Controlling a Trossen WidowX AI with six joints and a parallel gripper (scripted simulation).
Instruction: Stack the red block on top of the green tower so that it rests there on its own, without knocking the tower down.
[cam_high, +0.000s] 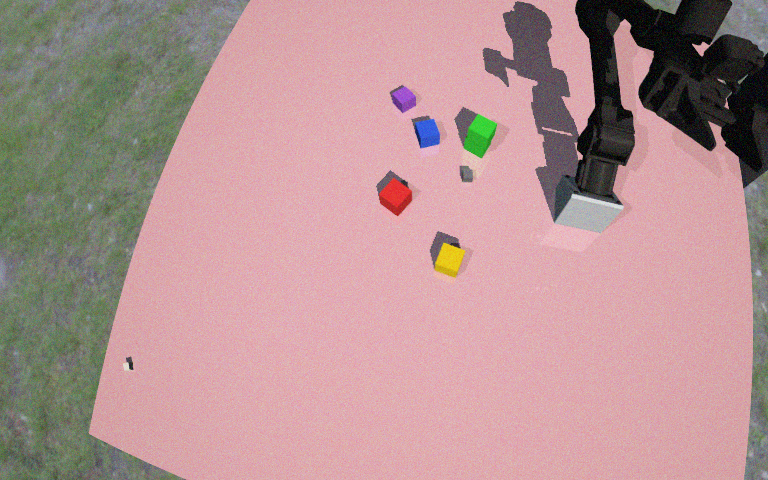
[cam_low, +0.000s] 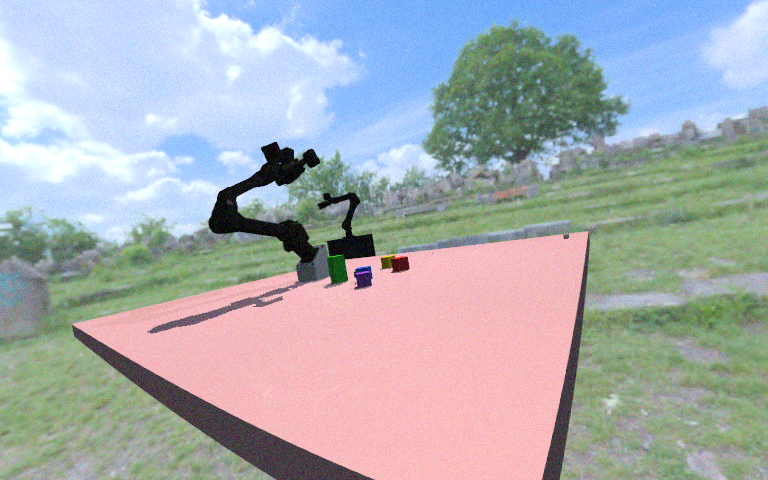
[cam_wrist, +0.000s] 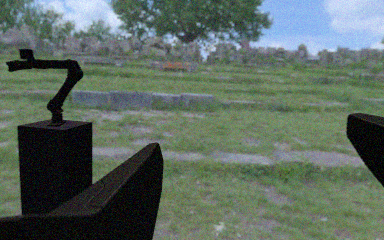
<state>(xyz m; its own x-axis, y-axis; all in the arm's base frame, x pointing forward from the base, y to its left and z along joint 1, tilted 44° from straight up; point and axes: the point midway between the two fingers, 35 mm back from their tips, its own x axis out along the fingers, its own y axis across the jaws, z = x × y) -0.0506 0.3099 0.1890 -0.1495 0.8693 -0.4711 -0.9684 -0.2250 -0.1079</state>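
The red block is 390 mm ahead of my gripper tip, 70 mm to the right of it and 430 mm below it. From my gripper tip the other things lie so: yellow block (280 mm ahead, 30 mm to the left, 430 mm below); small grey cube (280 mm ahead, 140 mm to the right, 440 mm below); green block (260 mm ahead, 210 mm to the right, 390 mm below).
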